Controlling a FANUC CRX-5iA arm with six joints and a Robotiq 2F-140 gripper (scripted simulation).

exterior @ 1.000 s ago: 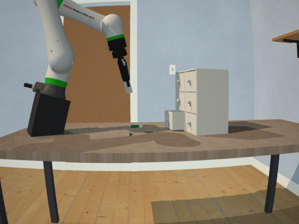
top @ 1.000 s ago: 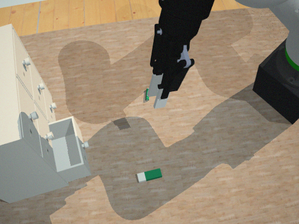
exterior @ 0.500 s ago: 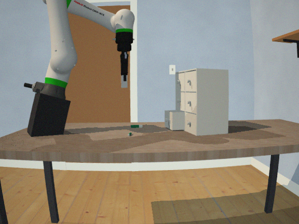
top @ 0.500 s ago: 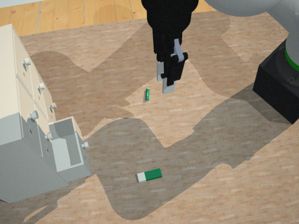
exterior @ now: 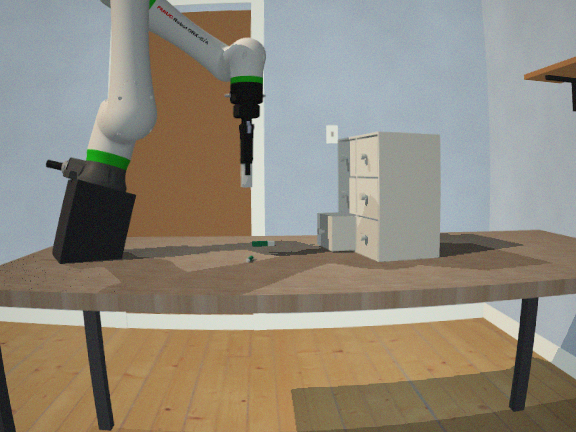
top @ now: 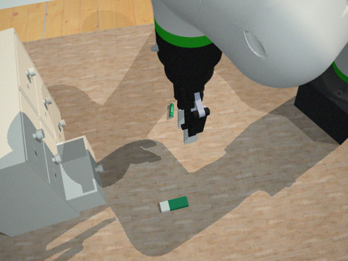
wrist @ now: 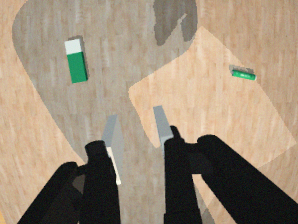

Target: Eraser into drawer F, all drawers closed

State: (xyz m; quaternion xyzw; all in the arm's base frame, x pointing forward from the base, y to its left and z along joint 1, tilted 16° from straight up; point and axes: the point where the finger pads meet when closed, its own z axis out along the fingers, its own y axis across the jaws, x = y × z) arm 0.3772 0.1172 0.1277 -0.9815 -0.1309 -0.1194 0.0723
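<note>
Now: hand 200 mm above the eraser, 100 mm to the right of it and 40 mm short of it. From my hand the other things lie so: green battery (210 mm below, 170 mm to the right, 30 mm ahead).
</note>
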